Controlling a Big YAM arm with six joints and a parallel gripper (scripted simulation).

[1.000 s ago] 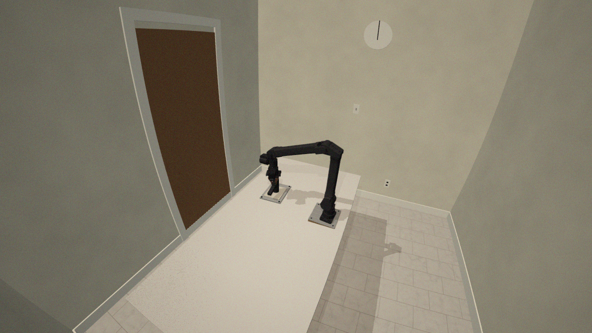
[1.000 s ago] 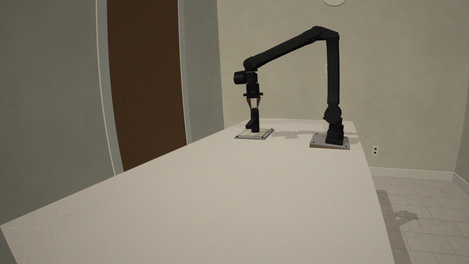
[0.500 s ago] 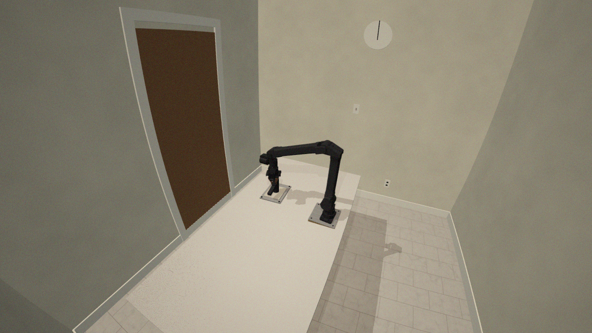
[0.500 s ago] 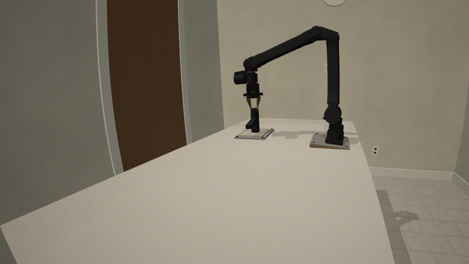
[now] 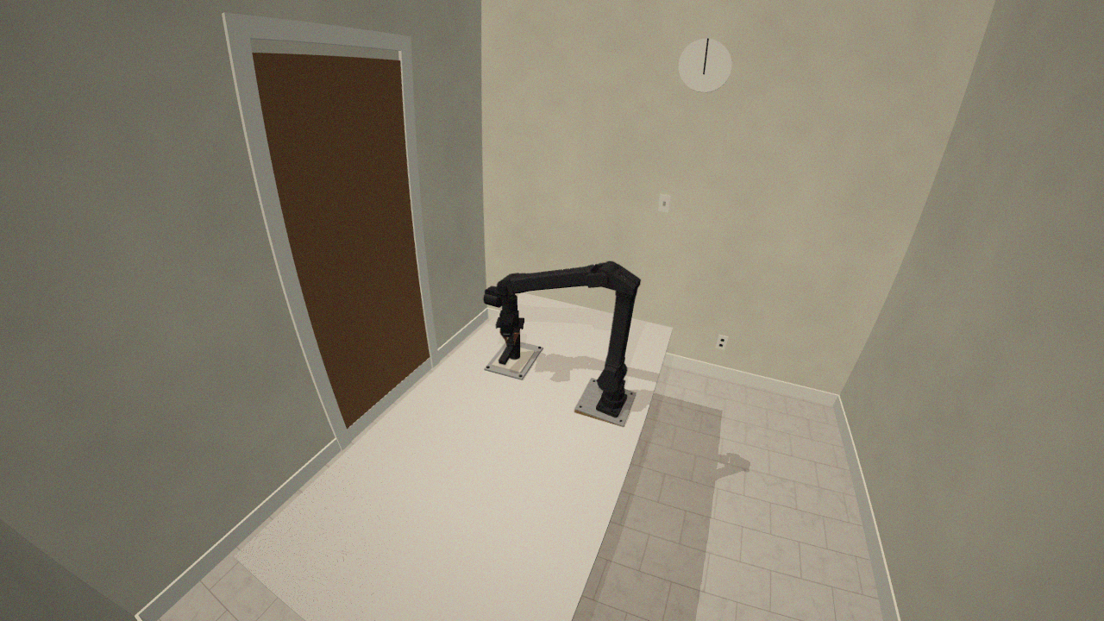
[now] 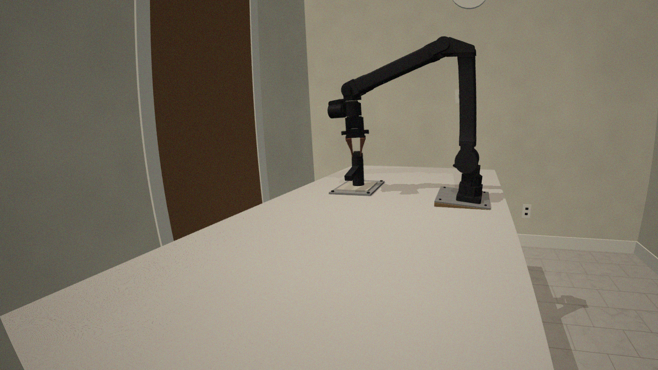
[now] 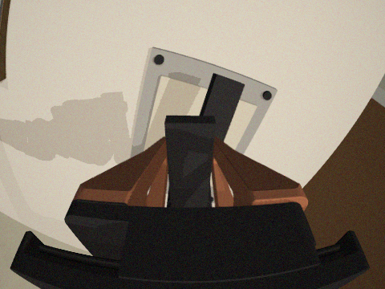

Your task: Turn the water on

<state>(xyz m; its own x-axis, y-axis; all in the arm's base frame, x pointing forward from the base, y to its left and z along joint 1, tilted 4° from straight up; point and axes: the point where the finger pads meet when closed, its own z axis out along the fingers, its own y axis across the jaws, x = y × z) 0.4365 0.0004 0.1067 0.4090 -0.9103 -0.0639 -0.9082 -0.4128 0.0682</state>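
The black tap is 3 cm ahead of my hand, 6 cm to the right of it and 6 cm below it. From my hand the other things lie so: lever: 1 cm ahead, 3 cm to the right.
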